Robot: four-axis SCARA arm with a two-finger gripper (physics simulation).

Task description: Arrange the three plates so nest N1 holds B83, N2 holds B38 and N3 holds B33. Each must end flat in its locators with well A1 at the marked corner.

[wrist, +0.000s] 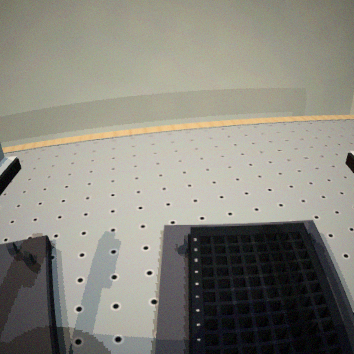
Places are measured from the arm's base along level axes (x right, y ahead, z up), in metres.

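Pixels of known places: gripper, fingertip midpoint: [181,138].
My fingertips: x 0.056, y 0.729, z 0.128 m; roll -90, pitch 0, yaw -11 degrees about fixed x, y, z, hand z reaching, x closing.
Note:
Behind a point stands the place of what it marks.
A black well plate [262,287] @[x 0.099, y 0.716, z 0.038 m] with a grid of square wells lies on a dark grey nest base [174,285] @[x 0.052, y 0.740, z 0.025 m] at the lower right of the wrist view. It looks flat. Its near end, its label and the nest's tag are out of frame, so I cannot tell which plate or nest it is. Part of another dark nest base [27,300] @[x -0.045, y 0.738, z 0.025 m] shows at the lower left, with small locators near its far corner and no plate on the part in view. My gripper [181,138] @[x 0.056, y 0.729, z 0.128 m] is open and empty, one finger at each side edge, with the plate low between them to the right.
A light perforated table top [130,165] @[x 0.033, y 0.914, z 0.013 m] runs back to an orange-yellow edge strip [190,127] @[x 0.119, y 0.998, z 0.013 m], with a plain greenish-grey wall [175,45] behind it. A strip of table separates the two nest bases, with shadows across it and across the left base.

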